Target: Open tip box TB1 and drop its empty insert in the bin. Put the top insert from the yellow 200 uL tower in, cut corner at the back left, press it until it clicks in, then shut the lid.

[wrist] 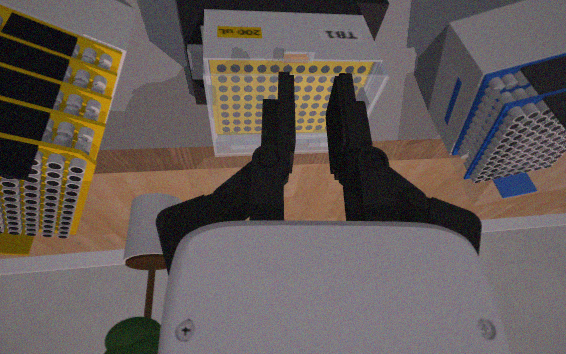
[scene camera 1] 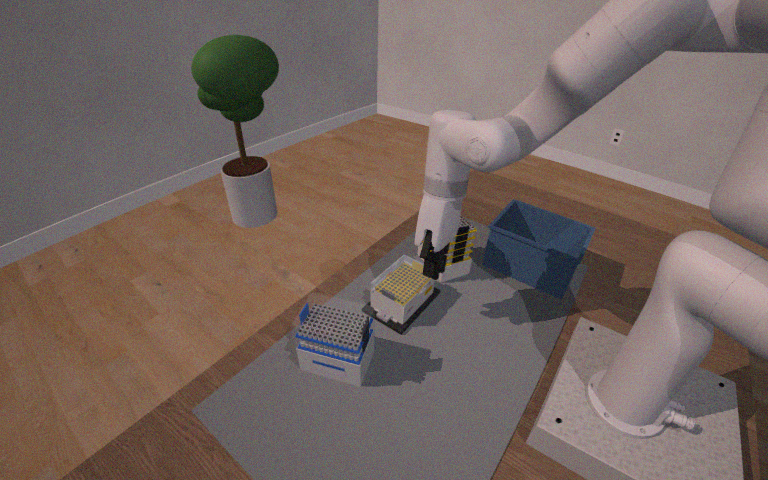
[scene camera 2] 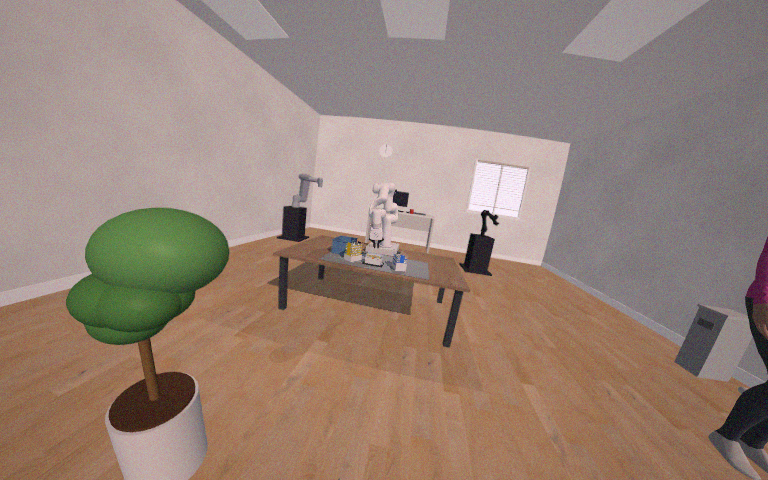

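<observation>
Tip box TB1 (scene camera 1: 390,309) (scene camera 2: 373,261) (wrist: 295,40) is white with a yellow 200 uL label. Its clear lid (wrist: 250,146) looks shut over a yellow insert (scene camera 1: 403,284) (wrist: 240,105); no tips stand in the visible holes. My gripper (scene camera 1: 433,273) (wrist: 310,93) is open by a narrow gap, empty, over the front part of TB1 in the wrist view. Scene camera 1 shows its fingers beside the box's rear right corner; contact cannot be told. The yellow tower (scene camera 1: 461,244) (scene camera 2: 353,251) (wrist: 65,136) stands beyond the gripper, its tip-filled inserts stacked. The cut corners cannot be made out.
The blue bin (scene camera 1: 532,251) (scene camera 2: 341,245) stands behind and right of the yellow tower in scene camera 1. A blue tip tower (scene camera 1: 331,339) (scene camera 2: 400,263) (wrist: 525,135) stands on TB1's other side. TB1 sits on a black base (scene camera 1: 402,328). All stand on a grey mat (scene camera 1: 441,413).
</observation>
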